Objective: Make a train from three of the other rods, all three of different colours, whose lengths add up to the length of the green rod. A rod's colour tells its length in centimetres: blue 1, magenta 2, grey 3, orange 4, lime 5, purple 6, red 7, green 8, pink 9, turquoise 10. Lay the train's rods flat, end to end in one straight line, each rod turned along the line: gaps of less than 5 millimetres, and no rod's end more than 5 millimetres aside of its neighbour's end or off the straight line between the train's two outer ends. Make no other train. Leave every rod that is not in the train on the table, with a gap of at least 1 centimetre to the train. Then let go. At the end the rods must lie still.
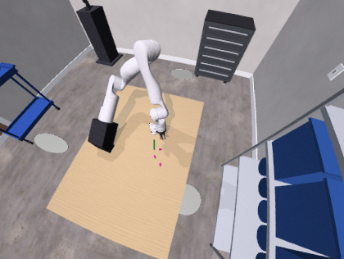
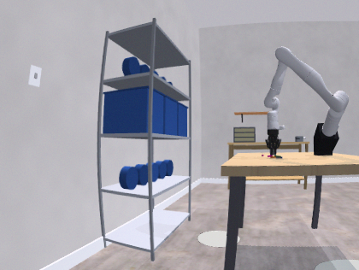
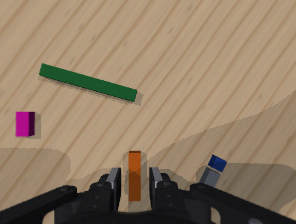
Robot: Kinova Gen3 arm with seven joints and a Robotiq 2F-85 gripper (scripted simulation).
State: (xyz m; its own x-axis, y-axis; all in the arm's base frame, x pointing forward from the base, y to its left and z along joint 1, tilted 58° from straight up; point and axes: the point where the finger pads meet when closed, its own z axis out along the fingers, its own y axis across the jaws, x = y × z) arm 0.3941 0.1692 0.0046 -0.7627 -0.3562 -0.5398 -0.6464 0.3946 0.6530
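My gripper is now 30 mm above the orange rod. Round my hand: grey rod: 30 mm behind, 50 mm to the left, 30 mm below; small blue rod: 50 mm behind, 50 mm to the left, 30 mm below; green rod: 30 mm behind, 80 mm to the right, 30 mm below.
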